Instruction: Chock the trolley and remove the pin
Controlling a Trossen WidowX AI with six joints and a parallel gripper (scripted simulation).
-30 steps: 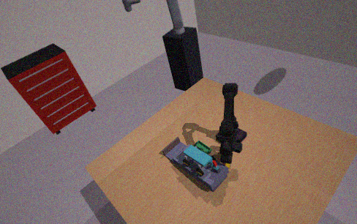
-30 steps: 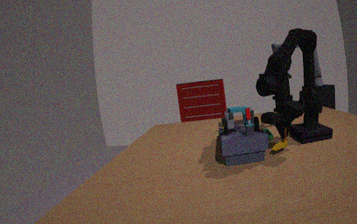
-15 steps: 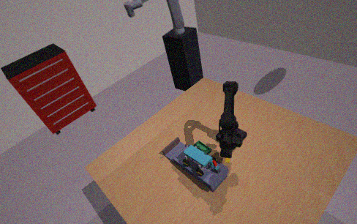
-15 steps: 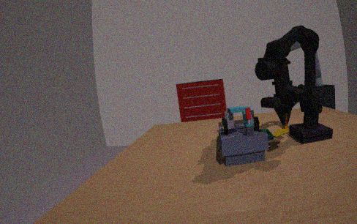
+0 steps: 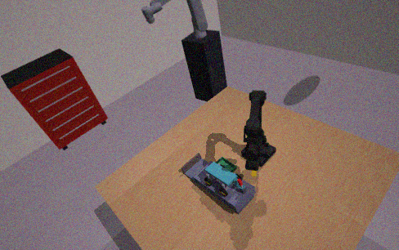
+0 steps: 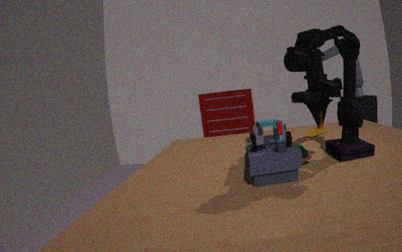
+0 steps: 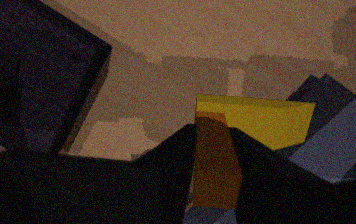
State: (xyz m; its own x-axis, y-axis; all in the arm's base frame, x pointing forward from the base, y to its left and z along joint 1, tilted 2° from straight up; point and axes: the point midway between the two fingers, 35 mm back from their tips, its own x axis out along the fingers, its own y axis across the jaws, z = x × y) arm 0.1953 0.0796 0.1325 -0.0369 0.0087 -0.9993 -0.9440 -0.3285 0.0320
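Now: gripper tip 140 mm short of the teal trolley, 120 mm to the left of it and 30 mm above it. From my gripper tip the other things lie so: grey ramp: 140 mm ahead, 130 mm to the right, 100 mm below; then yellow chock: 20 mm ahead, 10 mm to the left, 10 mm below; then red-headed stop pin: 140 mm ahead, 10 mm to the right, 10 mm below.
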